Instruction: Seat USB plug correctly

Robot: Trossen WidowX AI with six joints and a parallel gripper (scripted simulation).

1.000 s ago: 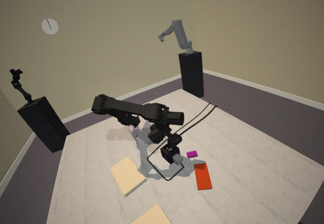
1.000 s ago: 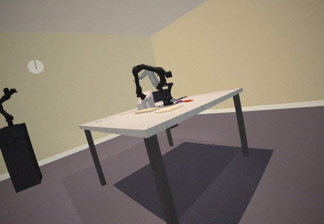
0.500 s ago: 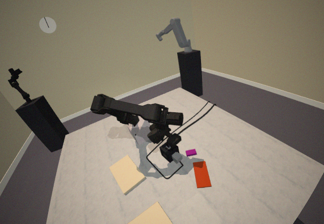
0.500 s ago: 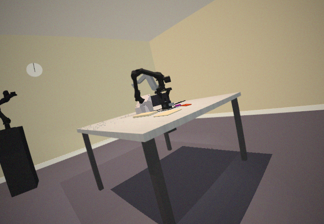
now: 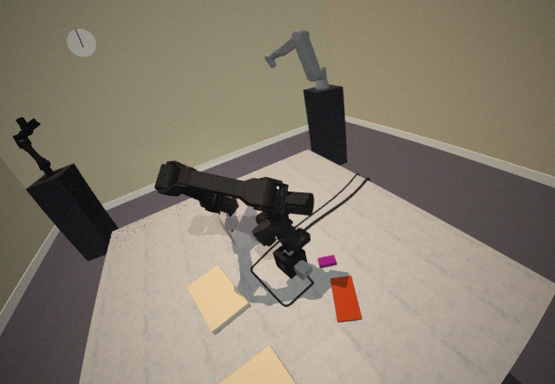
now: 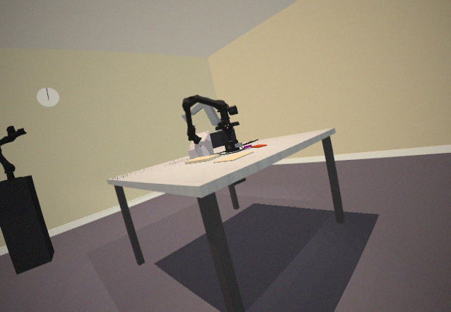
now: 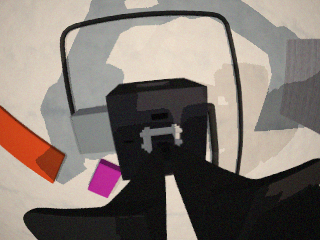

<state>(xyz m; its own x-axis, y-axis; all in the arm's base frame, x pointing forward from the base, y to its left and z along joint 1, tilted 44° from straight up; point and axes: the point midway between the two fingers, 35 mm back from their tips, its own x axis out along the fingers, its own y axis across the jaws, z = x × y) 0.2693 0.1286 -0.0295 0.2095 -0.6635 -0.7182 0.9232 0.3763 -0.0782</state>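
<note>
The USB plug is 2 cm below my gripper tip. The rest, counted from my gripper tip: orange card 18 cm ahead, 9 cm to the left, 10 cm below; purple block 5 cm ahead, 11 cm to the left, 10 cm below.
</note>
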